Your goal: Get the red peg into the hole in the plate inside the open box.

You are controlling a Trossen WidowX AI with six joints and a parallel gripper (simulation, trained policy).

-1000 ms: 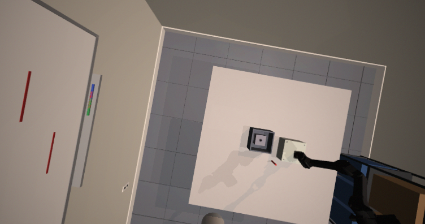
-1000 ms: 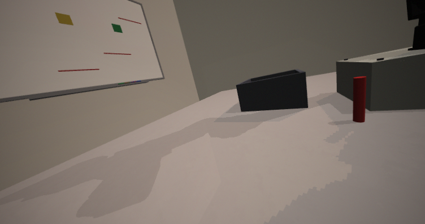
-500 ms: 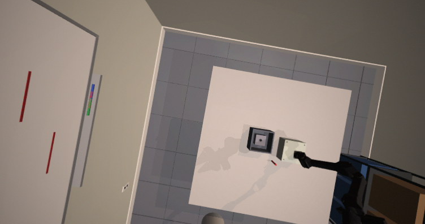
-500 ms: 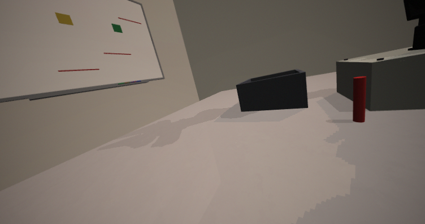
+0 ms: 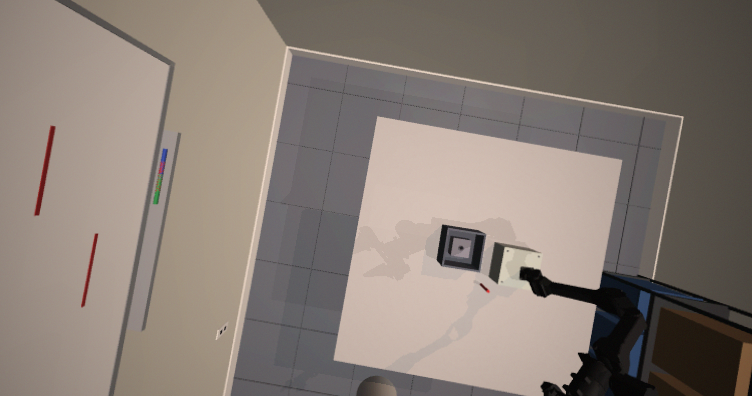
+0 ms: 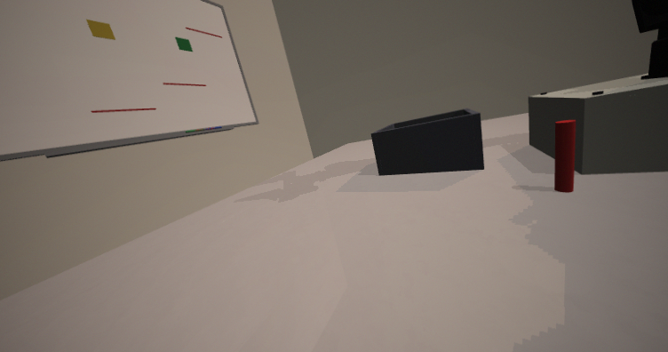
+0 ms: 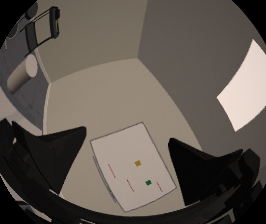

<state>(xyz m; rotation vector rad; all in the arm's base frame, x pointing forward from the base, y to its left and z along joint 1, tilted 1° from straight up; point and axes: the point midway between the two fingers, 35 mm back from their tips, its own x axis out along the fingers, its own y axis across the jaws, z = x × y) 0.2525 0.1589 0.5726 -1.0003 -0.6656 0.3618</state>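
My gripper tip is now 640 mm above the red peg, 110 mm past it and 80 mm to the left of it. Also, from my gripper tip: dark box: 650 mm below, 270 mm to the right, 40 mm ahead; grey plate: 630 mm below, 270 mm to the right, 40 mm ahead.
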